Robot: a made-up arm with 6 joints.
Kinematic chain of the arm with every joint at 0, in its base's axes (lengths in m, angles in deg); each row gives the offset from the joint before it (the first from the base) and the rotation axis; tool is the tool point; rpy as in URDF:
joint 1: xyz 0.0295 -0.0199 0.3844 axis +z
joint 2: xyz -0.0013 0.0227 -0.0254 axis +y
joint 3: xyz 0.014 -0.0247 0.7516 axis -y
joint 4: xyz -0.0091 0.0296 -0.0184 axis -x
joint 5: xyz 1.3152 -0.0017 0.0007 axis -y
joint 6: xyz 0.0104 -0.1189 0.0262 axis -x
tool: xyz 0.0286 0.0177 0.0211 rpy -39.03 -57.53 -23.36
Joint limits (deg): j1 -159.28..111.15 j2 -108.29..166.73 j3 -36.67..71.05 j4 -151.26..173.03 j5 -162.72..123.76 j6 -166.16..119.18
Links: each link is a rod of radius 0.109 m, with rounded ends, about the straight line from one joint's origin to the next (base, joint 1, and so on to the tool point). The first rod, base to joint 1, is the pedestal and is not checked.
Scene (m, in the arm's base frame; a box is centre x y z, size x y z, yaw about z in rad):
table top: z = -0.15
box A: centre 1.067 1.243 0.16 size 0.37 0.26 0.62 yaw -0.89
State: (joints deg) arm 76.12 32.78 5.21 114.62 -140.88 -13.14
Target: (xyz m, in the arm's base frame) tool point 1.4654 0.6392 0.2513
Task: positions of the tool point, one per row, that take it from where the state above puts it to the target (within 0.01 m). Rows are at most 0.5 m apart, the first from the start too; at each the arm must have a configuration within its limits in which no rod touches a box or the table.
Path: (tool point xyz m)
1: 0.6866 1.4672 0.8377
2: 0.8954 1.2521 1.2006
3: 1.1671 1.1317 0.8827
4: 1.3666 0.9159 0.5615
5: 1.4654 0.6392 0.2513

